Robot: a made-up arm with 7 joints. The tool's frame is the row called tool.
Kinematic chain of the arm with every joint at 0, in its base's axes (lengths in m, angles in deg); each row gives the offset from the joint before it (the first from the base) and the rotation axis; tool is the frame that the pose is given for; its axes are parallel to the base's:
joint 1: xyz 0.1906 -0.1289 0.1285 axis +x
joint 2: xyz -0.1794 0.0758 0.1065 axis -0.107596 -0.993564 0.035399
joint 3: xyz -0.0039 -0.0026 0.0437 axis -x
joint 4: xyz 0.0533 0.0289 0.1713 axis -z
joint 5: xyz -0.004 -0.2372 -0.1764 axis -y
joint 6: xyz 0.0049 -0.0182 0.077 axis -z
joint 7: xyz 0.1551 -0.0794 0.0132 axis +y
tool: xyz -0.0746 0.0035 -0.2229
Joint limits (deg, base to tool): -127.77..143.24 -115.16..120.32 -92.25..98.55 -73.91..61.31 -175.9..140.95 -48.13..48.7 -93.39..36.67
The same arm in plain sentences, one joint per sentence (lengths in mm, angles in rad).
The arm has seven revolute joints in a row. What follows holds with every joint at zero, and every direction is one of the base frame's.
Joint 1 lies 190.6 mm along +x and 128.9 mm along -y and 128.5 mm along +z from the base frame's origin and turns about +x, from -2.23 to 2.5 rad.
Joint 2 lies 179.4 mm along -x and 75.8 mm along +y and 106.5 mm along +z from joint 1 and turns about the direction (-0.107596, -0.993564, 0.035399), from -2.0099 to 2.1 rad.
Joint 3 lies 3.9 mm along -x and 2.6 mm along -y and 43.7 mm along +z from joint 2 and turns about -x, from -1.6101 to 1.72 rad.
Joint 4 lies 53.3 mm along +x and 28.9 mm along +y and 171.3 mm along +z from joint 3 and turns about -z, from -1.29 to 1.0701 rad.
Joint 5 lies 4 mm along -x and 237.2 mm along -y and 176.4 mm along -z from joint 4 and turns about -y, from -3.07 to 2.46 rad.
Joint 6 lies 4.9 mm along +x and 18.2 mm along -y and 77 mm along +z from joint 5 and turns about -z, from -0.84 to 0.85 rad.
Joint 7 lies 155.1 mm along +x and 79.4 mm along -y and 13.2 mm along +z from joint 6 and turns about +y, from -1.63 to 0.64 rad.
The tool frame, which is the frame that the pose is given for, lies 74.6 mm along -x and 3.5 mm along +y and 222.9 mm along -z from joint 7; its axes are parallel to the base frame's.

